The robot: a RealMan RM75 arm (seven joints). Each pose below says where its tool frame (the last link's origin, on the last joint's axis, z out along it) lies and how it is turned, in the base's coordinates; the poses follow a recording.
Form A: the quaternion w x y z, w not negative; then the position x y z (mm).
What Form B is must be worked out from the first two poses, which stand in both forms.
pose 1, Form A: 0.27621 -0.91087 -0.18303 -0.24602 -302.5 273.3 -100.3
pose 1, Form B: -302.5 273.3 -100.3 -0.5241 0.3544 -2.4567
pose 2, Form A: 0.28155 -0.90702 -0.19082 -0.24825 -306.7 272.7 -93.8
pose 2, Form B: -306.7 272.7 -93.8 -0.5437 0.3500 -2.4411
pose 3, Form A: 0.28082 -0.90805 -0.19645 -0.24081 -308.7 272.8 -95.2
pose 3, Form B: -308.7 272.8 -95.2 -0.5476 0.3331 -2.4474
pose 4, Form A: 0.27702 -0.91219 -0.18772 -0.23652 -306.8 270.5 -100.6
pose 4, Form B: -306.8 270.5 -100.6 -0.5249 0.3337 -2.4615
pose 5, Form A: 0.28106 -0.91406 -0.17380 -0.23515 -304.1 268.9 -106.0
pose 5, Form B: -304.1 268.9 -106.0 -0.4972 0.3386 -2.4582
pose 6, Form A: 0.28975 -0.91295 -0.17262 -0.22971 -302.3 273.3 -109.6
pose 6, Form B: -302.3 273.3 -109.6 -0.4928 0.3251 -2.4445
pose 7, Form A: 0.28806 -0.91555 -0.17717 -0.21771 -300.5 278.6 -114.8
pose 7, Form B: -300.5 278.6 -114.8 -0.4905 0.3011 -2.4560
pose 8, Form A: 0.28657 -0.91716 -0.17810 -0.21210 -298.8 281.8 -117.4
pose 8, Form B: -298.8 281.8 -117.4 -0.4870 0.2911 -2.4631
